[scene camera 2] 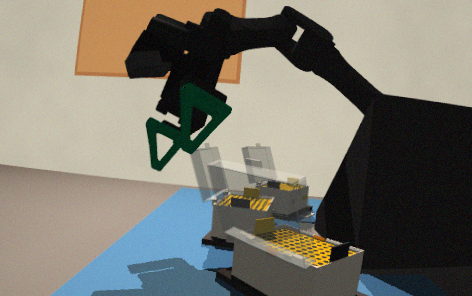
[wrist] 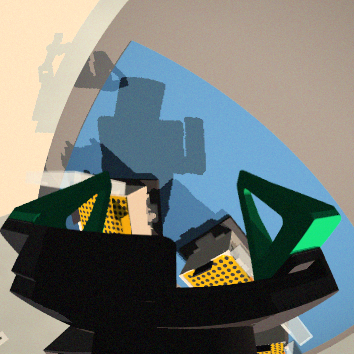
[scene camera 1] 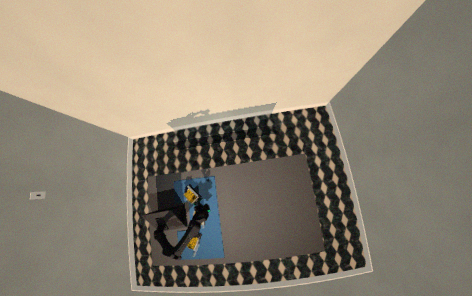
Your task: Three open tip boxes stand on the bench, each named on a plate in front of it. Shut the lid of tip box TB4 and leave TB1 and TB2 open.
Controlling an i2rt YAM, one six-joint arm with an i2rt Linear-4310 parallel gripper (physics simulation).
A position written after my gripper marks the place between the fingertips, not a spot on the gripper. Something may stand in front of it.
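Observation:
My gripper (scene camera 2: 169, 161) visible. Gripper (wrist: 173, 177) again. Tip box TB4 (wrist: 143, 201) visible too.

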